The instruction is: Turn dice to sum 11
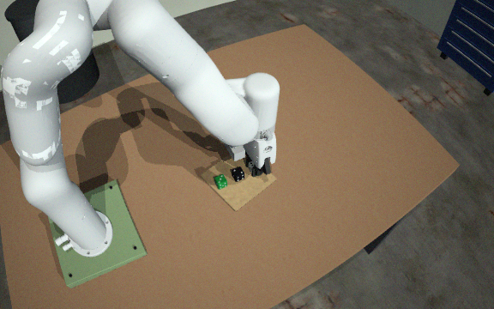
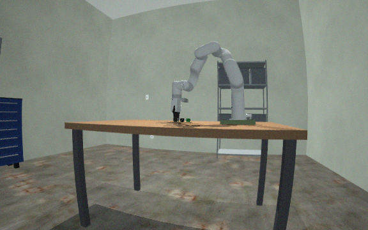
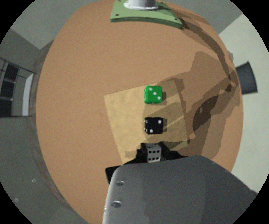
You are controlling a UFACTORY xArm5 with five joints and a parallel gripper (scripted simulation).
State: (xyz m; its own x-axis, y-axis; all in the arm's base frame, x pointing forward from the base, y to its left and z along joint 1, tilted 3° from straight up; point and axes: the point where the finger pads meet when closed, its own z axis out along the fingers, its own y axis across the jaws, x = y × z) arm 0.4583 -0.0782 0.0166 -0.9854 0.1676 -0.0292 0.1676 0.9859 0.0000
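The white die lies 1 cm below my hand. Round my hand: tan mat (5 cm behind, 2 cm below, 1 cm to the left); then green die (10 cm behind, 2 cm to the left, 1 cm below); then black die (5 cm behind, 1 cm to the left, 1 cm below).
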